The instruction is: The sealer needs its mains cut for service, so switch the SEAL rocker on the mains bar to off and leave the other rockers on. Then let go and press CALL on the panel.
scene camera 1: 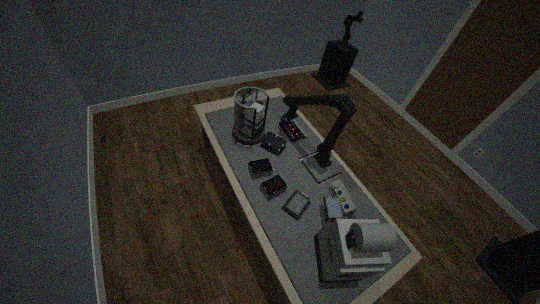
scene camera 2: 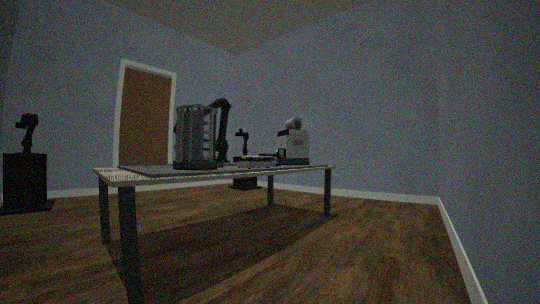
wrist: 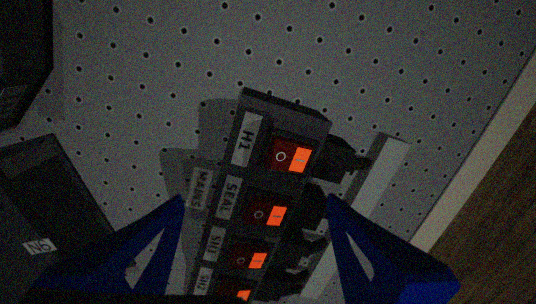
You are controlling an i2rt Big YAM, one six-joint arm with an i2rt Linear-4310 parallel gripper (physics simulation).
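Observation:
The mains bar (scene camera 1: 293, 129) (wrist: 295, 116) lies below my gripper. In the wrist view its SEAL rocker (wrist: 266, 212) has its I end lit orange, and the H1 rocker (wrist: 291, 156), the SH1 rocker (wrist: 250, 260) and the partly cut-off SH2 rocker (wrist: 237, 294) are also lit at the I end. My gripper (scene camera 1: 288, 118) (wrist: 255, 201) is open and empty, its blue fingertips standing on either side of the bar, about level with SEAL. Their height above it is hard to tell. The button panel (scene camera 1: 343, 198) has green, yellow and blue buttons; its CALL label is not readable.
A round cage-like rack (scene camera 1: 250, 117) (scene camera 2: 195, 137) stands near the bar. Dark boxes (scene camera 1: 273, 143) (scene camera 1: 260, 167) (scene camera 1: 273, 186) and a tray frame (scene camera 1: 286, 210) lie along the table. A white machine with a roll (scene camera 1: 372, 237) (scene camera 2: 295, 145) stands beyond the panel. Plugs (wrist: 337, 159) stick out beside the bar.

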